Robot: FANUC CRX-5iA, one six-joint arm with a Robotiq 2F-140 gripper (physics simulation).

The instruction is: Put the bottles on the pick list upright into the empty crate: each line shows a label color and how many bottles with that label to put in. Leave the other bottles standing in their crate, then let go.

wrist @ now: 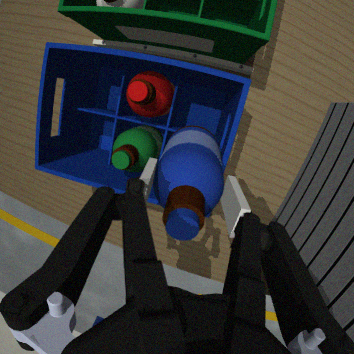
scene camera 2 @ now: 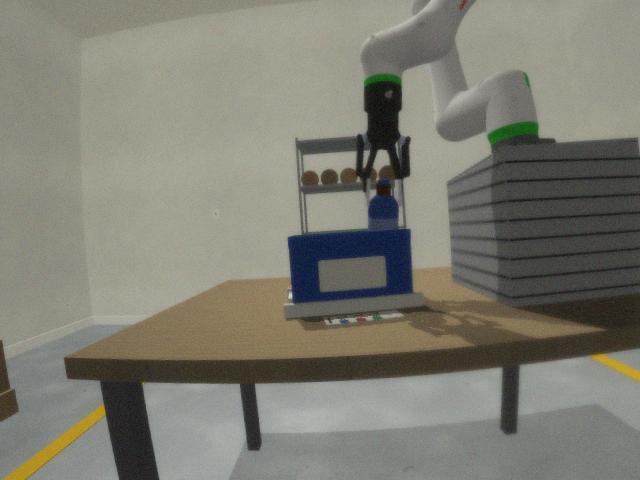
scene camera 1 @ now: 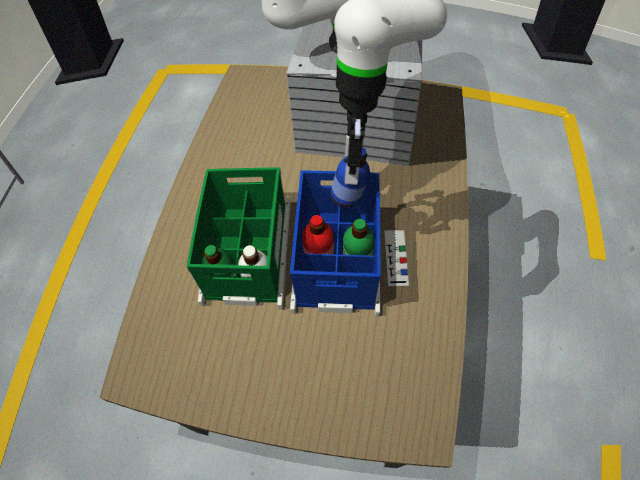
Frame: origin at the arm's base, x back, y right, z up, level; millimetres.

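Seen in the pictures: gripper, fingertip midpoint: (wrist: pixel 189 178) (scene camera 2: pixel 382 206) (scene camera 1: pixel 350 169).
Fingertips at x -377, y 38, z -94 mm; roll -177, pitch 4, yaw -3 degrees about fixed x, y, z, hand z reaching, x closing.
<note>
A point is followed by its place in that frame.
My gripper (scene camera 1: pixel 353 173) @[x -377, y 38, z -95 mm] (scene camera 2: pixel 384 199) @[x -377, y 38, z -95 mm] (wrist: pixel 189 178) @[x -377, y 38, z -95 mm] is shut on a blue bottle (scene camera 1: pixel 349 188) @[x -415, y 43, z -115 mm] (scene camera 2: pixel 383 209) @[x -390, y -2, z -104 mm] (wrist: pixel 190 162) @[x -379, y 60, z -76 mm] and holds it about upright over the back end of the blue crate (scene camera 1: pixel 333 293) @[x -605, y 85, z -245 mm] (scene camera 2: pixel 305 248) @[x -576, y -14, z -180 mm] (wrist: pixel 47 110) @[x -600, y 77, z -169 mm]. Scene camera 2 has its lower part hidden behind the crate wall. A red bottle (scene camera 1: pixel 317 240) @[x -489, y 118, z -209 mm] (wrist: pixel 152 95) @[x -445, y 115, z -184 mm] and a green bottle (scene camera 1: pixel 358 242) @[x -499, y 25, z -206 mm] (wrist: pixel 137 145) @[x -462, y 38, z -203 mm] stand in the middle row. The pick list (scene camera 1: pixel 397 279) @[x -536, y -74, z -326 mm] (scene camera 2: pixel 392 315) @[x -415, y -91, z -326 mm] shows 1 green, 1 red, 1 blue.
The green crate (scene camera 1: pixel 232 288) @[x -583, y 317, z -256 mm] (wrist: pixel 100 27) @[x -557, y 216, z -226 mm] stands beside it, with a green-capped bottle (scene camera 1: pixel 210 254) @[x -543, y 353, z -166 mm] and a white bottle (scene camera 1: pixel 251 256) @[x -549, y 259, z -169 mm] in its front row. White rails (scene camera 1: pixel 335 307) @[x -616, y 81, z -299 mm] edge the crates. The grey slatted robot base (scene camera 1: pixel 320 124) @[x -125, y 106, z -198 mm] (scene camera 2: pixel 558 222) @[x -58, y -167, z -158 mm] (wrist: pixel 325 190) @[x -140, y 23, z -213 mm] stands behind.
</note>
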